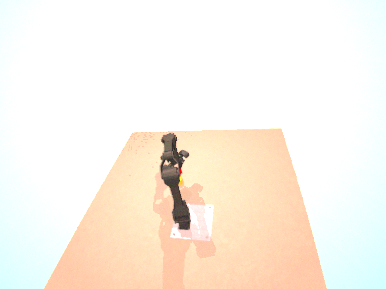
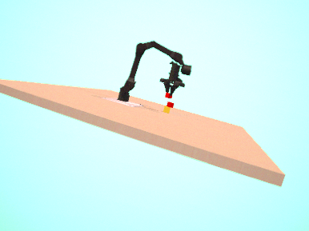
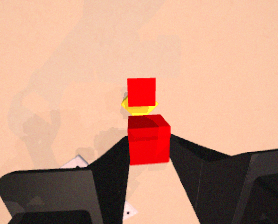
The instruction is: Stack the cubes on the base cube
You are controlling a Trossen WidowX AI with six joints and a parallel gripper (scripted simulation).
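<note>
The yellow base cube is 1 cm ahead of my gripper tip, 1 cm to the left of it and 10 cm below it.
</note>
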